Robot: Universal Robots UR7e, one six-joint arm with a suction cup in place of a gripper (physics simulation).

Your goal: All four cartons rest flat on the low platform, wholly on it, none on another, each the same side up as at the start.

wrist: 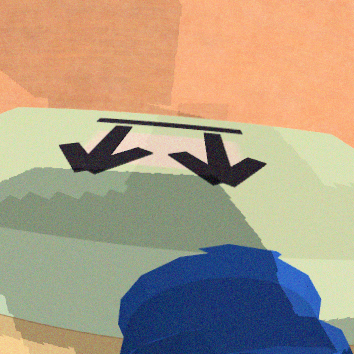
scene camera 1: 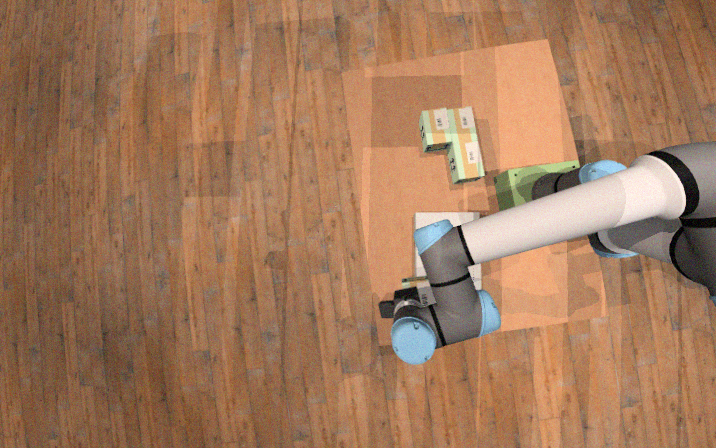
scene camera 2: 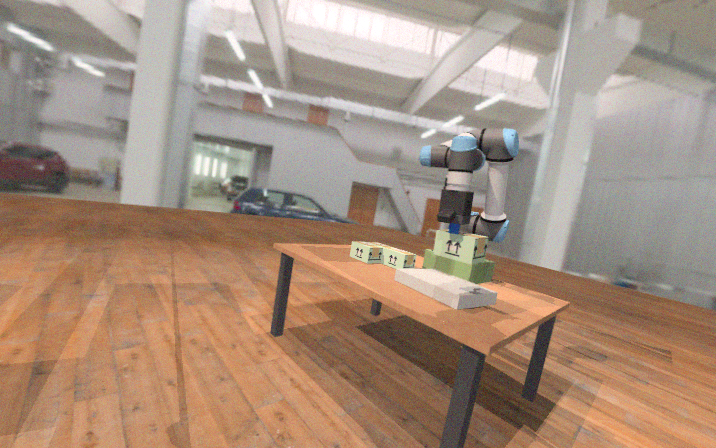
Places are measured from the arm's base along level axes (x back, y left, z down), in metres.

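Pixels of known places: hand at its tool point: (wrist: 232,263) (scene camera 2: 451,236).
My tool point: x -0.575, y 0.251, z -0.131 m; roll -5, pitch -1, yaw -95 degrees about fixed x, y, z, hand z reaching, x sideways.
Ahead of a thing's pixels: the offset from my tool point to its middle. "pt": to the spot under its first point. Level surfaces: height alone.
My suction gripper (scene camera 2: 454,228) (wrist: 220,300), a blue cup, is shut on a pale green carton @[dz +0.025, dx +0.036, dy +0.018 m] (scene camera 1: 425,296) (scene camera 2: 459,248) (wrist: 290,210). The carton hangs level, its side arrows pointing up, in the air by the low white platform @[dz +0.214, dx +0.190, dy -0.094 m] (scene camera 1: 464,217) (scene camera 2: 430,280); its exact offset from the platform cannot be told. The arm hides part of both in scene camera 1. Three other cartons stand close together on the table, away from the platform: one at the left (scene camera 1: 428,132), one beside it @[dz +0.197, dx +0.321, dy -0.571 m] (scene camera 1: 455,122) and one nearer the platform @[dz +0.197, dx +0.318, dy -0.432 m] (scene camera 1: 459,164). Two cartons @[dz +0.197, dx +0.227, dy -0.582 m] (scene camera 2: 364,252) @[pt dz +0.181, dx +0.271, dy -0.408 m] (scene camera 2: 397,257) show clearly in scene camera 2.
The green base block (scene camera 1: 505,190) (scene camera 2: 483,270) under the arm stands beside the platform. The wooden table @[dz +0.238 m] (scene camera 1: 390,211) (scene camera 2: 337,269) carries the platform, block and the three standing cartons. The arm (scene camera 1: 549,221) stretches across the platform in scene camera 1.
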